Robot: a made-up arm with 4 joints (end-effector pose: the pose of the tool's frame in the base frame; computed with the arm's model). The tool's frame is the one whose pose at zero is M. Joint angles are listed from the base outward.
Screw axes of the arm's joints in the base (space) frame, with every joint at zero. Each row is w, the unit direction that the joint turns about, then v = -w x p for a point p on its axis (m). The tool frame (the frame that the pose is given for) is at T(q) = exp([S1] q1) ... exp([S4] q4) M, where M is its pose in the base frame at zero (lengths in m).
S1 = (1, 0, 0, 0, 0.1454, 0)
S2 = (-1, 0, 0, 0, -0.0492, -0.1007)
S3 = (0, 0, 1, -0.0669, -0.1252, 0)
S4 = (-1, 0, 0, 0, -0.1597, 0.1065)
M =
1 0 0 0.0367
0 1 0 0.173
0 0 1 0.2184
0 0 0 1
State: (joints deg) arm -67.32 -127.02 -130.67 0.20
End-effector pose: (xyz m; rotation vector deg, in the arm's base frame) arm 0.3650 -0.3015 0.2385 30.55 66.94 -116.17
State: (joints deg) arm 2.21 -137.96 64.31 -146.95
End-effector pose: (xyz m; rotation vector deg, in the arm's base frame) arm 0.0097 -0.1526 -0.0352 -64.66 -4.05 -68.31
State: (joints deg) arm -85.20 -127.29 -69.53 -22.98
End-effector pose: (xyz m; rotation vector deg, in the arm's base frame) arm 0.2926 -0.0904 0.5069 56.55 12.12 -71.97
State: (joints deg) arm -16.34 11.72 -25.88 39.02
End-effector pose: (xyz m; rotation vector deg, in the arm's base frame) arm 0.1599 0.2020 0.0373 -65.88 2.62 -27.27
